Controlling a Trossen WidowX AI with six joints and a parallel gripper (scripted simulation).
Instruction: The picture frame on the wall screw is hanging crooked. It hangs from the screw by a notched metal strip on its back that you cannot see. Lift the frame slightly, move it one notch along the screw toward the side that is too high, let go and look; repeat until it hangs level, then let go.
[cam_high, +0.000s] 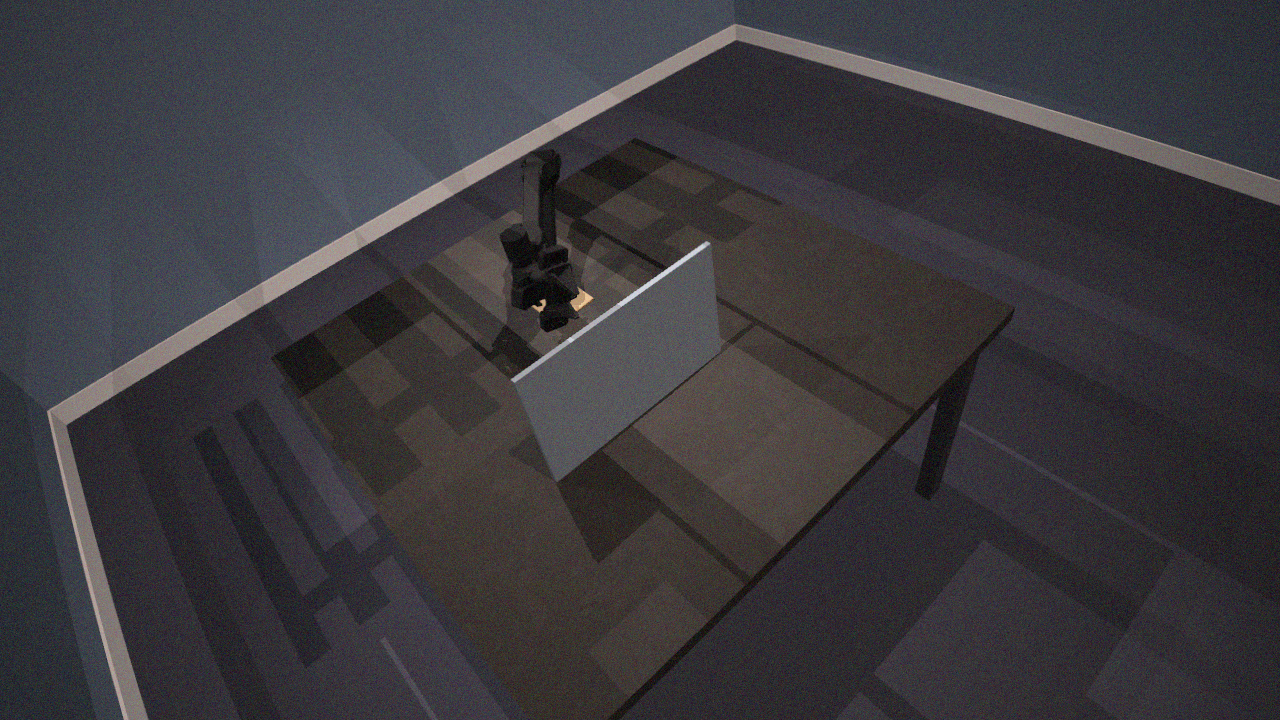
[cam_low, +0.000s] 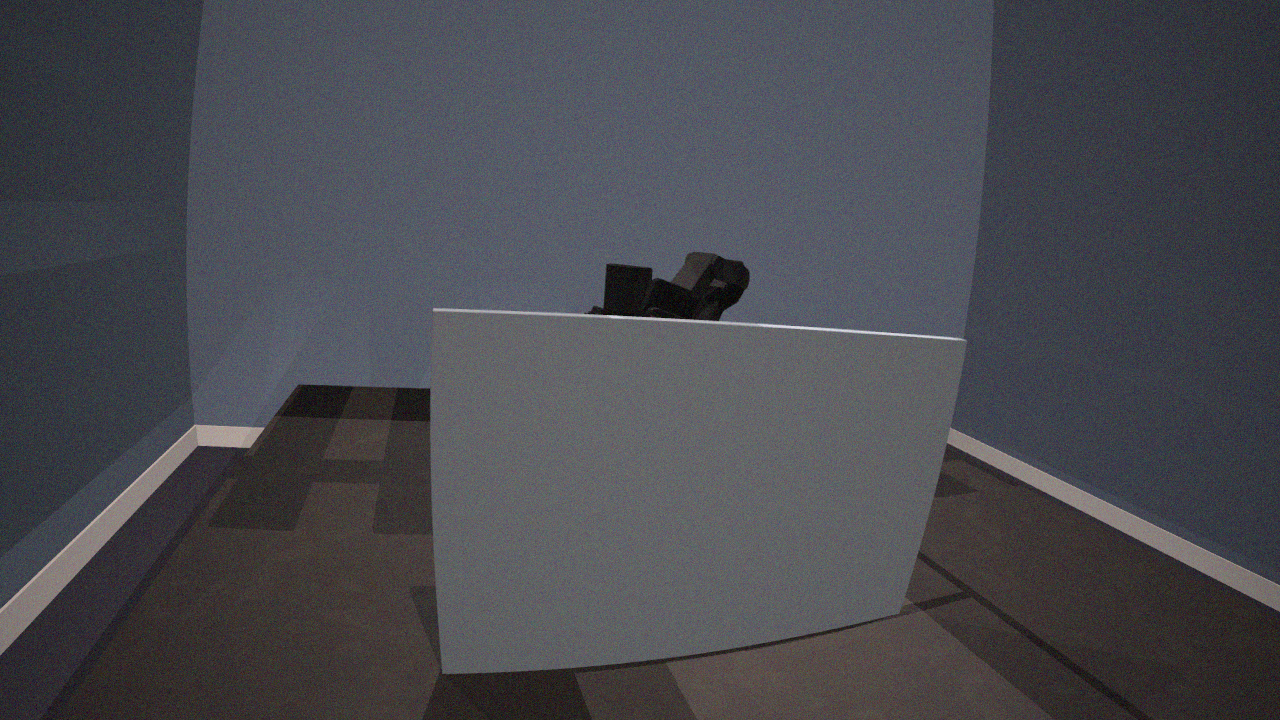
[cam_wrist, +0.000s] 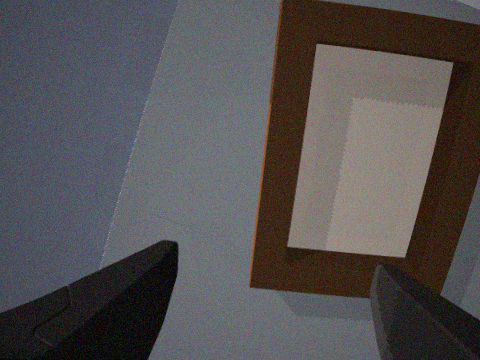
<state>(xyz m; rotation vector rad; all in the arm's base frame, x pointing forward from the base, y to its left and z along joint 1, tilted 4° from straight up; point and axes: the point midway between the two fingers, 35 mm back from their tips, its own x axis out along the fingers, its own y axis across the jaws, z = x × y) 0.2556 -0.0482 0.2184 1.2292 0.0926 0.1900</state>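
Right now my gripper tip is 130 mm short of the wooden picture frame, 10 mm to the right of it and 50 mm above it. Also, from my gripper tip: grey wall panel (140 mm ahead, 30 mm to the left, 60 mm below).
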